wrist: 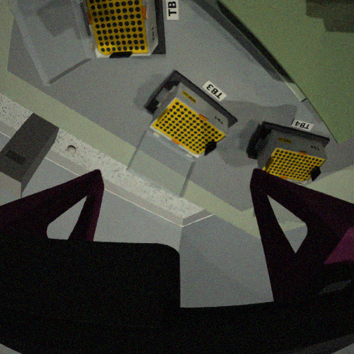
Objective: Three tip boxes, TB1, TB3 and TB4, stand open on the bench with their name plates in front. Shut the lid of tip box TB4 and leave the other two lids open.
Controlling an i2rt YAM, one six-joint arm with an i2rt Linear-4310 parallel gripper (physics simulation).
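Note:
Tip box TB4 (294, 164), grey with a yellow perforated rack, is at the right behind its name plate (302, 124). Its clear lid is hard to see, partly behind the right finger. Tip box TB3 (189, 125) is in the middle with its plate (214, 90); its clear lid (162, 162) hangs open on the side toward the gripper. The third box (119, 27) is at the upper left, cut by the frame edge, its large clear lid (52, 42) open to the left; its plate (172, 9) is partly cut off. My gripper (176, 177) is open, fingers wide apart, with nothing between them.
A dark grey block (31, 147) stands at the left near the speckled bench edge (117, 167). A dark curved edge (255, 50) runs behind the boxes at the upper right, with a green surface (295, 55) beyond it.

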